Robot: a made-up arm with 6 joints.
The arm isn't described. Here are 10 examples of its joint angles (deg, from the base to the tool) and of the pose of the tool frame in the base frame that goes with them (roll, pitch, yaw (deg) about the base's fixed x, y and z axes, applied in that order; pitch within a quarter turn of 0, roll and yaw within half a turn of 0; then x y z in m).
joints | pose
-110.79 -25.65 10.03 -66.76 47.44 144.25 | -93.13 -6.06 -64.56 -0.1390 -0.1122 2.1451
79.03 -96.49 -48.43 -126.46 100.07 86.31 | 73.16 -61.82 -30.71 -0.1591 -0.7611 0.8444
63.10 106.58 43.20 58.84 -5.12 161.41 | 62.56 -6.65 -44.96 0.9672 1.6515 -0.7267
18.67 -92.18 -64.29 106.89 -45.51 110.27 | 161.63 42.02 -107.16 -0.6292 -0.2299 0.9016
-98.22 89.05 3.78 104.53 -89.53 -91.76 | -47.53 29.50 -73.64 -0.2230 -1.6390 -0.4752
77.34 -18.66 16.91 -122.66 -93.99 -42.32 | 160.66 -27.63 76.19 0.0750 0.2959 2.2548
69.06 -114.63 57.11 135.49 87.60 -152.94 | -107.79 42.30 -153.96 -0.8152 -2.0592 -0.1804
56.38 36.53 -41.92 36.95 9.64 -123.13 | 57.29 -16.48 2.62 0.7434 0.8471 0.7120
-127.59 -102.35 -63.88 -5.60 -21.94 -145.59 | 142.26 25.51 142.27 0.3064 0.6363 0.7002
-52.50 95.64 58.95 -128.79 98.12 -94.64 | 101.97 6.86 82.15 1.3180 -1.6623 -0.2896
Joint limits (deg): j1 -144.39..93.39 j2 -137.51..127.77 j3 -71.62..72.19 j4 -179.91..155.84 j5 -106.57..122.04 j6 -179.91..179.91
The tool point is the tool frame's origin. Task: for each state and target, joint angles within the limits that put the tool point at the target. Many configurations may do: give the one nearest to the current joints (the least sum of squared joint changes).
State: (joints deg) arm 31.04 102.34 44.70 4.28 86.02 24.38
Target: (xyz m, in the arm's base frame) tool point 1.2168 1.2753 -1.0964
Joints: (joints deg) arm 52.49 125.81 72.19 19.62 83.48 27.77
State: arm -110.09 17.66 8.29 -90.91 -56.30 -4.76
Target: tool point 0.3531 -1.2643 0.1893
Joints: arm -72.84 61.22 -19.61 -94.60 -56.93 -4.56
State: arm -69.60 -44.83 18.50 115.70 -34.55 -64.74
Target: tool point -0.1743 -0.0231 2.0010
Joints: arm -11.72 -41.59 -16.11 80.03 -39.73 -62.16
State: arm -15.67 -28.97 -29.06 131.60 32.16 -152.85
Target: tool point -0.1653 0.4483 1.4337
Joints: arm -59.83 -64.01 -41.98 139.13 31.69 -153.18
